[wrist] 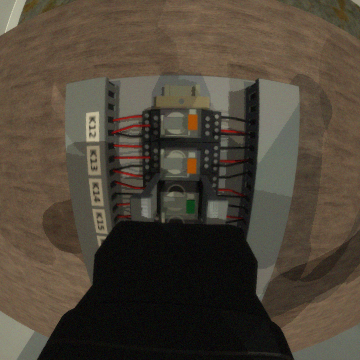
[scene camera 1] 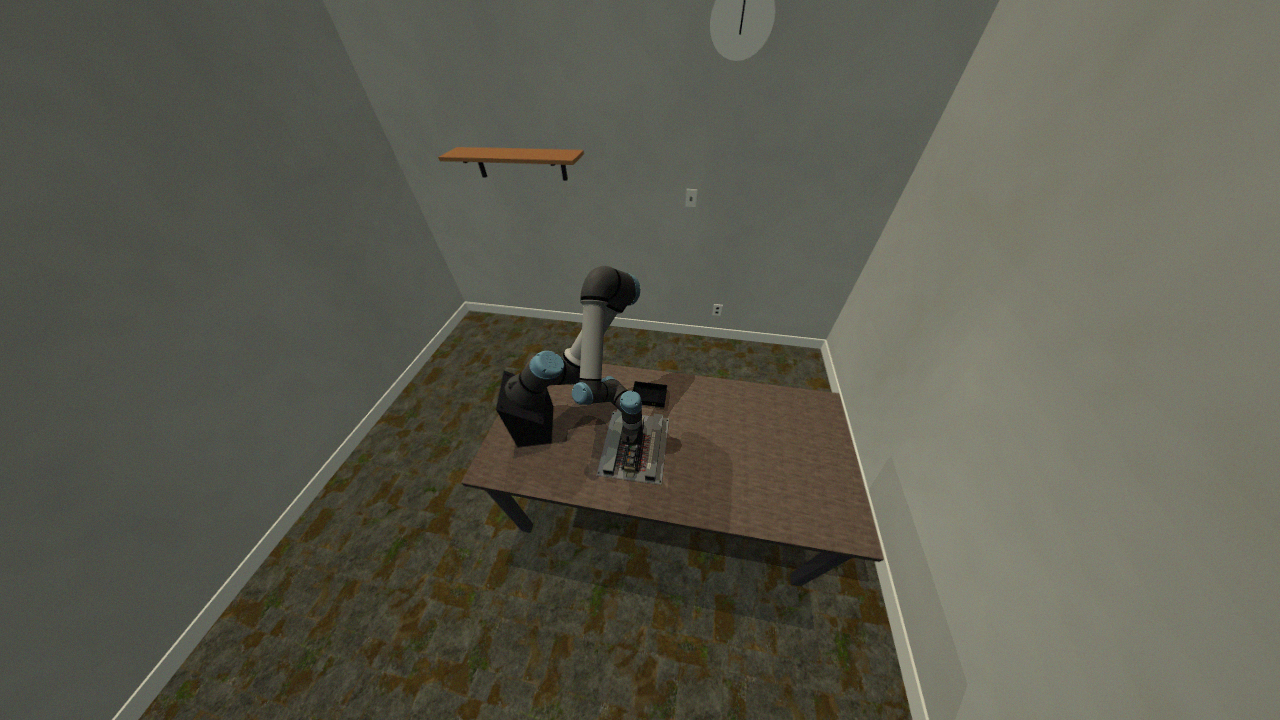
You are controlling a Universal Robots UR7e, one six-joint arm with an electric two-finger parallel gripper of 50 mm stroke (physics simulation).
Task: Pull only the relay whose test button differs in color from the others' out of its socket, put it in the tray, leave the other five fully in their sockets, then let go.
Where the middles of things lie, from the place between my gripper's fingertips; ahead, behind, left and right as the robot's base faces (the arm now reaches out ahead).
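My gripper's 5 cm to the right of the grey panel (scene camera 1: 619, 473) now, and it's 2 cm past it and 4 cm above it.
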